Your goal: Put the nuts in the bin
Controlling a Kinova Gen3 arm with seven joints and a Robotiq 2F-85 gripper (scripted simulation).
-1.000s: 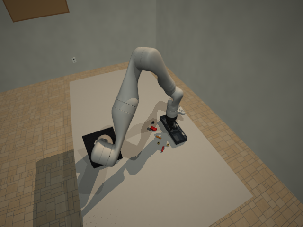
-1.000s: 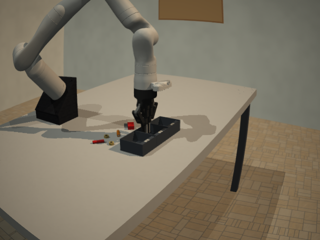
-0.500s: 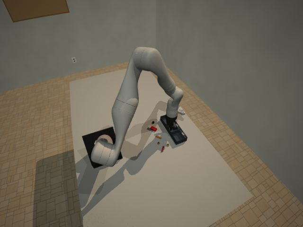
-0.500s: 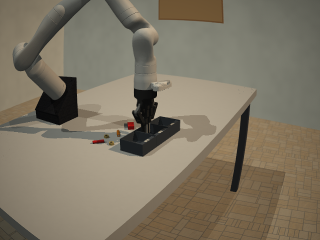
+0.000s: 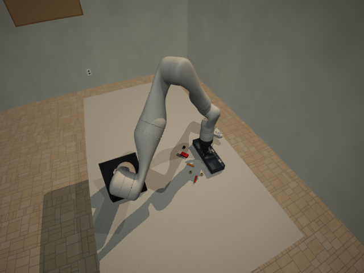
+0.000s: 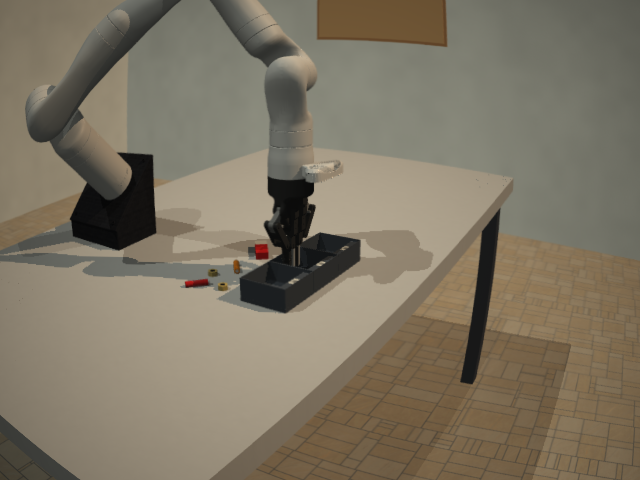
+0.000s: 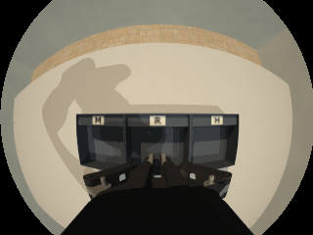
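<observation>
My gripper is now 3 cm short of the black three-compartment bin row and 2 cm above it. The rest, counted from my hand: orange cylinder (10 cm behind, 3 cm below, 1 cm to the right); then black piece (13 cm to the left, 7 cm behind, 3 cm below); then red block (10 cm behind, 8 cm to the left, 3 cm below).
</observation>
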